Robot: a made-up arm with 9 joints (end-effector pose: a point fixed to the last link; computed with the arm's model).
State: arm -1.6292 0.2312 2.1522 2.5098 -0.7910 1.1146 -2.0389 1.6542 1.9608
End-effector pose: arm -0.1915 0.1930 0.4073 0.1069 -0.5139 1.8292
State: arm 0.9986 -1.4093 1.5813 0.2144 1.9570 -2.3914 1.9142 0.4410 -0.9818
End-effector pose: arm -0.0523 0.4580 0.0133 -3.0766 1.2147 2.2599
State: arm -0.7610 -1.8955 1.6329 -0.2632 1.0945 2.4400 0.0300 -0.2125 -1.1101
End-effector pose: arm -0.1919 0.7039 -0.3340 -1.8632 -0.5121 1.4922
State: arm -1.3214 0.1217 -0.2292 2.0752 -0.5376 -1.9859 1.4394 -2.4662 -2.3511
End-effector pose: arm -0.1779 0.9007 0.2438 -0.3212 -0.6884 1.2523
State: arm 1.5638 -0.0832 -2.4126 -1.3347 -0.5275 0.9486 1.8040 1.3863 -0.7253
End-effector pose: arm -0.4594 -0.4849 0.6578 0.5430 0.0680 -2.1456
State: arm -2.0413 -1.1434 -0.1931 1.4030 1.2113 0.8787 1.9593 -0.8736 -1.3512
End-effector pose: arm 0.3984 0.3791 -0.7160 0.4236 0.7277 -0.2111
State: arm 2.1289 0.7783 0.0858 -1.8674 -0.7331 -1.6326 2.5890 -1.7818 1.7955
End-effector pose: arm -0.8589 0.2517 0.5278 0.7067 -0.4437 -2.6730
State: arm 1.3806 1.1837 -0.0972 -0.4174 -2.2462 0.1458 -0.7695 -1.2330 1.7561
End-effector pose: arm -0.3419 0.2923 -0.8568 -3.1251 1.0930 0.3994
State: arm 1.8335 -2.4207 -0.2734 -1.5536 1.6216 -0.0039 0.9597 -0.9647 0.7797
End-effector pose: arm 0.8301 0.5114 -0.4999 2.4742 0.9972 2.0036
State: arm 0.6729 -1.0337 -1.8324 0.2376 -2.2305 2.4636 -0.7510 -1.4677 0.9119
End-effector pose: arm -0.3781 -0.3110 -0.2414 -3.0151 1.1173 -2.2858
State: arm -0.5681 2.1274 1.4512 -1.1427 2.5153 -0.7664 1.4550 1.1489 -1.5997
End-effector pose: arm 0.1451 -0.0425 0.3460 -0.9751 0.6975 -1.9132
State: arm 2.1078 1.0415 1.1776 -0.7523 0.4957 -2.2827 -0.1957 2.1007 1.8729
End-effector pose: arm -0.1156 0.2481 0.2191 1.9795 -0.9728 -2.0757
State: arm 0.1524 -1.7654 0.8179 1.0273 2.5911 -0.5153 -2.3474 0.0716 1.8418
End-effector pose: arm -0.6326 0.4439 0.2488 0.7865 0.5809 -2.5629
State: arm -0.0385 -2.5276 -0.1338 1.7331 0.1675 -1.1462 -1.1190 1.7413 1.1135
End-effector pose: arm 0.2196 0.0692 0.1560 0.0919 0.7411 -0.5787
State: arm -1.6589 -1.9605 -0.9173 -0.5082 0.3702 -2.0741 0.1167 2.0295 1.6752
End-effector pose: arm -0.2617 -0.2295 -0.1651 2.9973 0.1384 -0.3769
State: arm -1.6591 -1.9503 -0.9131 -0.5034 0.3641 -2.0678 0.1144 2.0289 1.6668
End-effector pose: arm -0.2628 -0.2294 -0.1658 3.0058 0.1239 -0.3870
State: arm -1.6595 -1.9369 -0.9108 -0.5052 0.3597 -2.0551 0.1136 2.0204 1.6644
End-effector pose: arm -0.2656 -0.2312 -0.1710 3.0233 0.1134 -0.3970
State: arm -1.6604 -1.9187 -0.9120 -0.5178 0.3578 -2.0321 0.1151 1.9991 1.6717
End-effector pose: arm -0.2707 -0.2356 -0.1841 3.0555 0.1095 -0.4054
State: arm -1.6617 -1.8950 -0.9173 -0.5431 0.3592 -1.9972 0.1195 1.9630 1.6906
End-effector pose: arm -0.2773 -0.2419 -0.2069 3.1050 0.1143 -0.4089
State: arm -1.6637 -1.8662 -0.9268 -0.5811 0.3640 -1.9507 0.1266 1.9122 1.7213
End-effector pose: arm -0.2838 -0.2477 -0.2401 -3.1117 0.1275 -0.4019
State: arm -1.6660 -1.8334 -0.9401 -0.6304 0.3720 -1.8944 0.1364 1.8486 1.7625
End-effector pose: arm -0.2875 -0.2496 -0.2824 -3.0302 0.1467 -0.3773
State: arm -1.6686 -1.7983 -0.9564 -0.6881 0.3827 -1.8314 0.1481 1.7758 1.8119
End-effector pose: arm -0.2862 -0.2448 -0.3305 -2.9385 0.1659 -0.3305
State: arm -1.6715 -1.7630 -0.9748 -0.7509 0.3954 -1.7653 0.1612 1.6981 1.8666
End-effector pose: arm -0.2790 -0.2318 -0.3794 -2.8429 0.1777 -0.2611
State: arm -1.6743 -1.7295 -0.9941 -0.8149 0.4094 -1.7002 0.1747 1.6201 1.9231
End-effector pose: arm -0.2671 -0.2112 -0.4240 -2.7514 0.1767 -0.1747
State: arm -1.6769 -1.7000 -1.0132 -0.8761 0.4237 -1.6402 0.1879 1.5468 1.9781
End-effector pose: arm -0.2528 -0.1861 -0.4602 -2.6724 0.1616 -0.0814
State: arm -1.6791 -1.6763 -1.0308 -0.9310 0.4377 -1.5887 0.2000 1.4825 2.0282
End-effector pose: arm -0.2392 -0.1600 -0.4867 -2.6109 0.1368 0.0078
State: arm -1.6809 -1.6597 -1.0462 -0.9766 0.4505 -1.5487 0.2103 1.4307 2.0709
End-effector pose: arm -0.2285 -0.1370 -0.5039 -2.5689 0.1096 0.0846
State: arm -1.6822 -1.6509 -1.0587 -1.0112 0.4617 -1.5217 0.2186 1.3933 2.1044
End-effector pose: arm -0.2217 -0.1193 -0.5137 -2.5443 0.0873 0.1443
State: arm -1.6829 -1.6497 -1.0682 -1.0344 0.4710 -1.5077 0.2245 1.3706 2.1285
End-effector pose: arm -0.2189 -0.1085 -0.5182 -2.5340 0.0753 0.1855
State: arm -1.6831 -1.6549 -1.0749 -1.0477 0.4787 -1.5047 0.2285 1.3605 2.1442
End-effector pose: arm -0.2194 -0.1037 -0.5190 -2.5336 0.0742 0.2107
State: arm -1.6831 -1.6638 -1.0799 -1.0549 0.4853 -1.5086 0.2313 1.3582 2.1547
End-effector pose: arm -0.2217 -0.1028 -0.5179 -2.5388 0.0802 0.2261
